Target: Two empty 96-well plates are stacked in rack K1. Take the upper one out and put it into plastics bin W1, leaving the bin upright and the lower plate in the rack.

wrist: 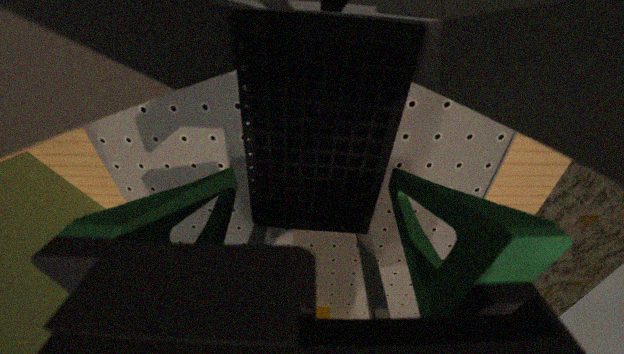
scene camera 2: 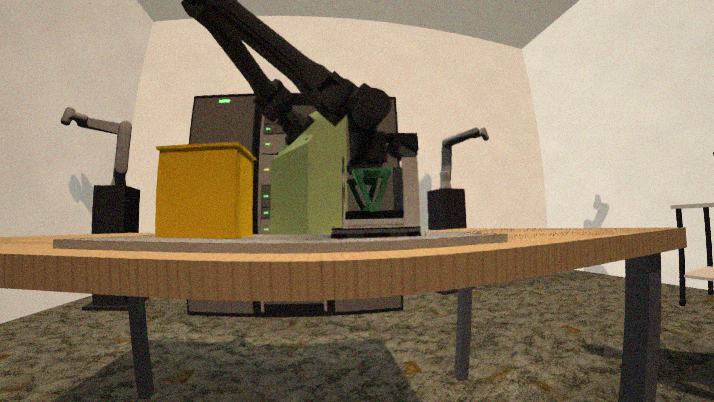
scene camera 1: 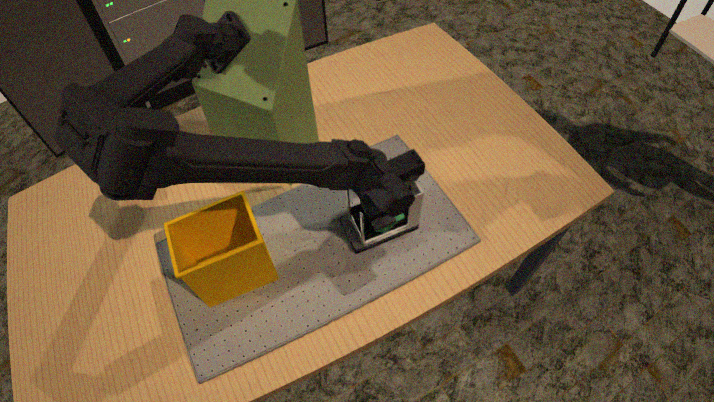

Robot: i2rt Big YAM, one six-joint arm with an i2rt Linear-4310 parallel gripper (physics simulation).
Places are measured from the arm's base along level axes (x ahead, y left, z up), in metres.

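Pixels of known places: gripper, fingertip midpoint: (wrist: 312, 177) (scene camera 2: 369, 212) (scene camera 1: 375, 214); arm's base, link origin: (scene camera 2: 300, 131) (scene camera 1: 225, 42).
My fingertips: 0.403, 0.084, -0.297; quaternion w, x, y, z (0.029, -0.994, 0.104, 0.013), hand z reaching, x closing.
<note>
Ahead of a thing's pixels: the offset from my fingertips to its middle, as dx, dy, dz. "pt": to the spot under its first point.
Rack K1 @[+0.004, +0.006, +0.025] (scene camera 1: 415, 210) (scene camera 2: 410, 192) is a pale frame with tall side walls on a dark base, at the right part of the grey board. A black 96-well plate @[+0.006, +0.016, -0.007] (scene camera 2: 374, 215) (wrist: 320, 125) lies flat low inside it; I cannot separate the upper and lower plates. My gripper (scene camera 2: 371, 206) (wrist: 312, 177) is open and empty, pointing down inside the rack. In the wrist view its green fingers stand on either side of the plate; in scene view 2 their tips are close above or at the plate's top. Bin W1 @[-0.107, -0.321, +0.043] (scene camera 1: 240, 277) (scene camera 2: 204, 192) is yellow, upright and open-topped. The arm hides much of the rack in scene view 1.
The grey perforated board @[pt +0.074, -0.240, -0.046] (scene camera 1: 310, 310) (scene camera 2: 280, 245) lies on the wooden table (scene camera 1: 425, 110) (scene camera 2: 330, 275) under the bin and rack. A tall green block (scene camera 1: 295, 100) (scene camera 2: 327, 185) stands behind them. The arm's forearm (scene camera 1: 260, 160) passes above the space between bin and block.
</note>
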